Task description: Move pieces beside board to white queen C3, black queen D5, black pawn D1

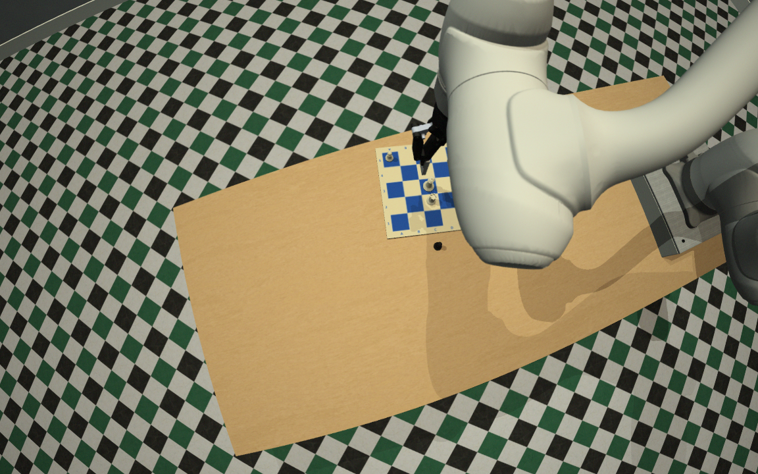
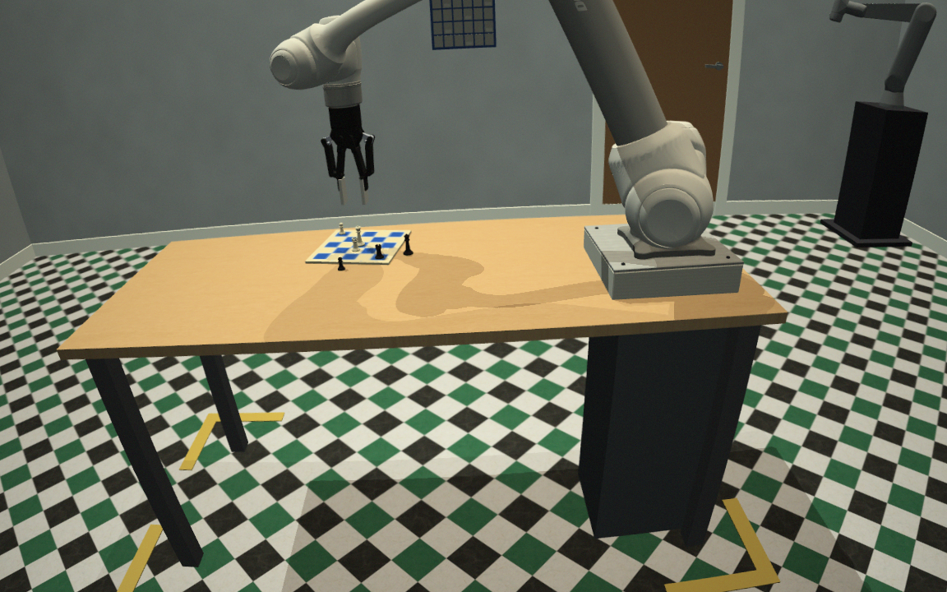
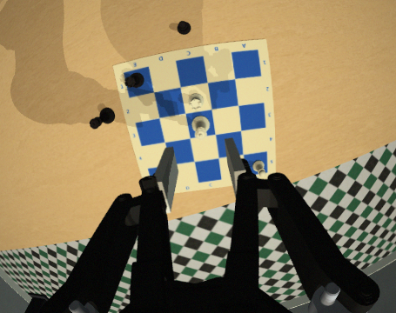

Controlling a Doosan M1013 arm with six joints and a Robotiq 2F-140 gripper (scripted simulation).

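The black queen is 130 mm behind my hand, 120 mm below it and 60 mm to the left of it. The rest, counted from my hand: white queen (120 mm below); then cream board (150 mm below); then black pawn (140 mm to the left, 140 mm below, 20 mm ahead).
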